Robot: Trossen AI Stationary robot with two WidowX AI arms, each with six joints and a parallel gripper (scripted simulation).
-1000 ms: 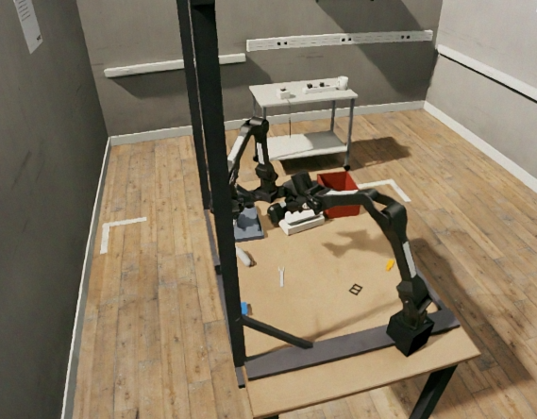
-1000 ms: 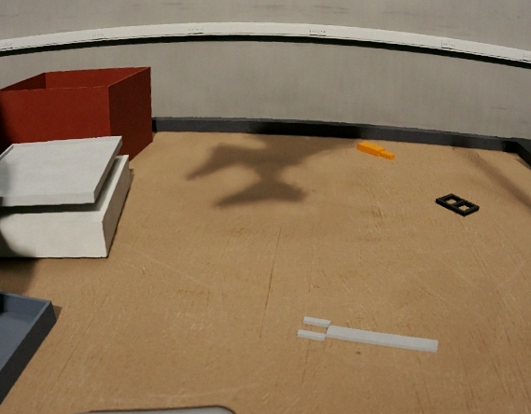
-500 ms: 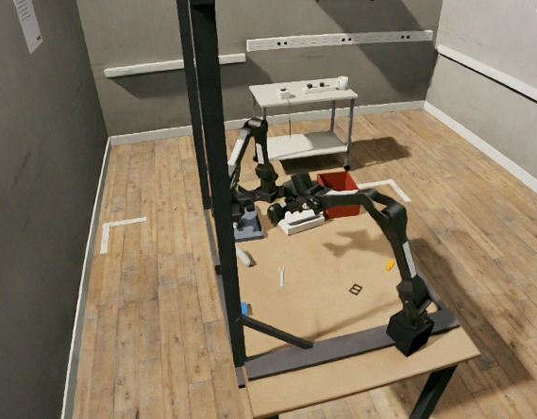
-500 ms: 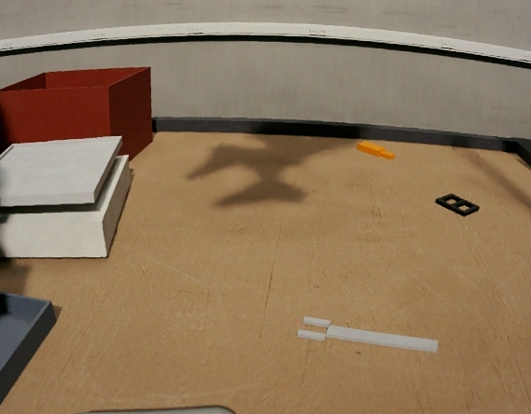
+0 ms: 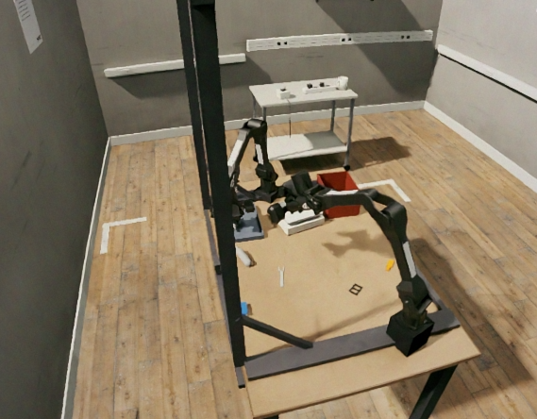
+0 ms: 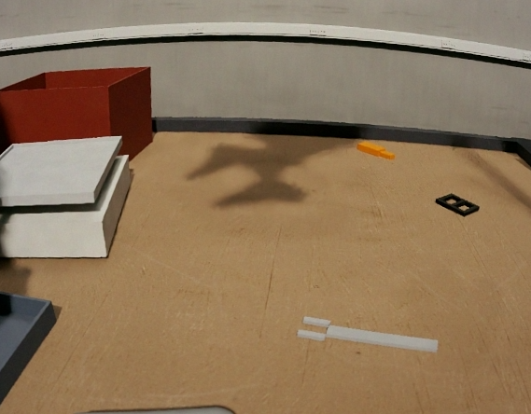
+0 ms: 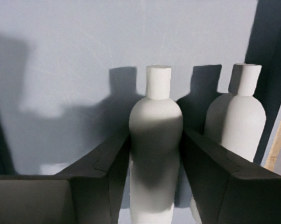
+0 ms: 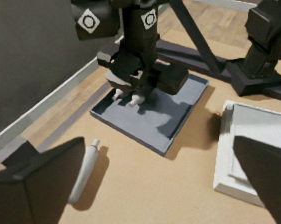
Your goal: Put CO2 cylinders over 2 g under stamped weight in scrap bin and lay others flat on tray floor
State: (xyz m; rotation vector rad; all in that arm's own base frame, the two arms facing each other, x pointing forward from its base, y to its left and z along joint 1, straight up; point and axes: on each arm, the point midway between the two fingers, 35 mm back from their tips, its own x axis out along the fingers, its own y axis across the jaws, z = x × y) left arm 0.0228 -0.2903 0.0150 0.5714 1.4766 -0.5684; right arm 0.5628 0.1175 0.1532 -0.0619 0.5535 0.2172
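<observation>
My left gripper is now 5 cm above the blue-grey tray, 3 cm short of it and 1 cm to the right of it. Also, from my left hand: scale (27 cm ahead, 8 cm to the right, 2 cm below); then blue block (44 cm to the right, 17 cm behind, 4 cm below); then red scrap bin (50 cm ahead, 8 cm to the right, 2 cm below).
</observation>
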